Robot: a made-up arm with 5 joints.
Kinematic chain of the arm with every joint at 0, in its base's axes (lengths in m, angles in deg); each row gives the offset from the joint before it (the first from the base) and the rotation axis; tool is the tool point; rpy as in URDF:
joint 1: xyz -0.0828 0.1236 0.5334 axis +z
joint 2: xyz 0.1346 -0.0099 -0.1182 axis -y
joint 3: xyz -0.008 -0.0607 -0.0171 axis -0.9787 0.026 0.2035
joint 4: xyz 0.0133 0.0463 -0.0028 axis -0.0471 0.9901 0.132
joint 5: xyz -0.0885 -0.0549 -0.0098 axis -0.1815 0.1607 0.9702
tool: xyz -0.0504 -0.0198 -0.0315 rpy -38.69 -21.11 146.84
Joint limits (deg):
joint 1: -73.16..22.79
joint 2: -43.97..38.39
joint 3: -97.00..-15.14
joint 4: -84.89..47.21
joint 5: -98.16..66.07
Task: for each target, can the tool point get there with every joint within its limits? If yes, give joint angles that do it. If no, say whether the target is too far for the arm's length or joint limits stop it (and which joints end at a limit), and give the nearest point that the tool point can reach.
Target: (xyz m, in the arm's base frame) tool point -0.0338 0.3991 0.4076
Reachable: no: joint limits stop it (at a limit: joint 1, joint 2) | nearest point 0.0261 0.2596 0.4061 | short by 0.152 m
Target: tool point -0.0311 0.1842 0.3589
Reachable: yes | joints 5.68 -17.28 -58.65 -41.02 -22.51
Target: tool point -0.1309 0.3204 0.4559
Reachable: no: joint limits stop it (at a limit: joint 1, joint 2) | nearest point -0.0390 0.2194 0.4257 | short by 0.140 m
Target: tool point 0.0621 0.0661 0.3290
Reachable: yes | joints -46.54 18.90 -67.83 -57.29 1.36
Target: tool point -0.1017 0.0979 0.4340
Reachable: yes | joints -23.70 -29.16 -40.51 1.42 -20.93
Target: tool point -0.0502 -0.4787 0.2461
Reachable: no: too far | nearest point -0.0558 -0.1392 0.2977 | short by 0.343 m
